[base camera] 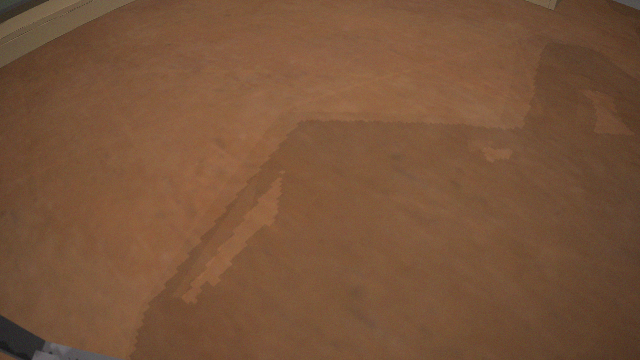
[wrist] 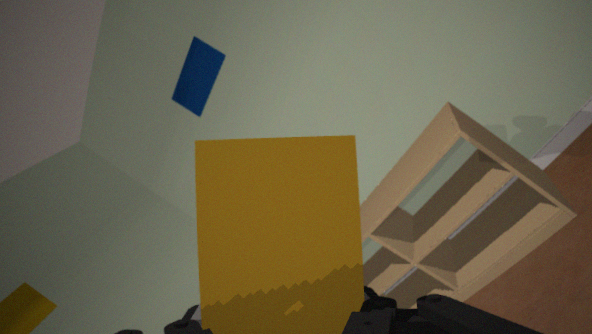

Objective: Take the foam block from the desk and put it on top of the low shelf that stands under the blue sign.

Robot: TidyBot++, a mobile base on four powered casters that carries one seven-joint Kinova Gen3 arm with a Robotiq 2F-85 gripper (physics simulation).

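Places are measured from the arm's base along level axes (x ahead, y left, z up), in millimetres.
Pixels of known places: gripper, fingertip midpoint: (wrist: 281, 306).
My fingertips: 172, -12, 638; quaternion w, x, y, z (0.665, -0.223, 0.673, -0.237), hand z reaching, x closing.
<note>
Behind a point stands the place of what it marks, as x, y, z.
A yellow foam block (wrist: 279, 215) {132, -50, 665} fills the lower middle of the wrist view. My gripper (wrist: 281, 306) {172, -12, 638} is shut on it, with dark fingers at both sides of its lower end. The blue sign (wrist: 198, 76) {1801, -400, 1349} hangs on the pale green wall at the upper left of the wrist view. A light wooden low shelf (wrist: 410, 166) {1426, -497, 213} with open compartments stands at the right, tilted in this view, on the floor side of the sign. The block hides part of the shelf and is apart from its top. The desk does not show in either view.
A second yellow panel (wrist: 25, 309) {1537, 1002, 1347} shows at the lower left of the wrist view. A pale skirting board (wrist: 565, 132) {1306, -1022, -334} runs along the wall at the right. In the base view, a pale beige edge (base camera: 45, 30) {995, 919, -358} crosses the upper left and a beige corner (base camera: 545, 3) {1139, -599, -383} shows at the top right.
</note>
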